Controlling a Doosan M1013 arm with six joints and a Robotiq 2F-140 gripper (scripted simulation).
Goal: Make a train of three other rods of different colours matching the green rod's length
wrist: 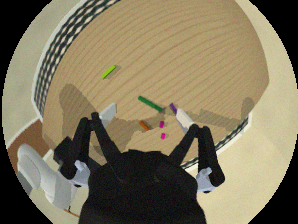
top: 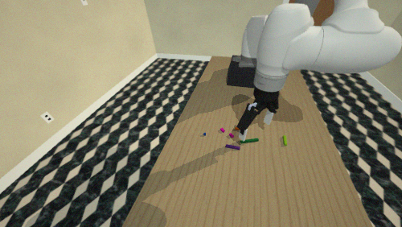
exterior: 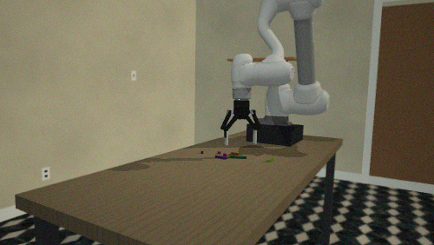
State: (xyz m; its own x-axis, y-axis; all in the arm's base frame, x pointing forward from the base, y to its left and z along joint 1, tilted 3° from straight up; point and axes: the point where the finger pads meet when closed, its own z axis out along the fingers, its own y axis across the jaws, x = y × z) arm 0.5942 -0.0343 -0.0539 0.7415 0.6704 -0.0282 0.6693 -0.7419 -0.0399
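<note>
Now: the tiny blue piece 10 mm behind my hand, 210 mm to the right of it and 70 mm below it. Also, from my hand: purple rod (50 mm ahead, 80 mm to the right, 70 mm below); orange rod (60 mm behind, 50 mm to the right, 70 mm below); green rod (10 mm to the right, 70 mm below).
</note>
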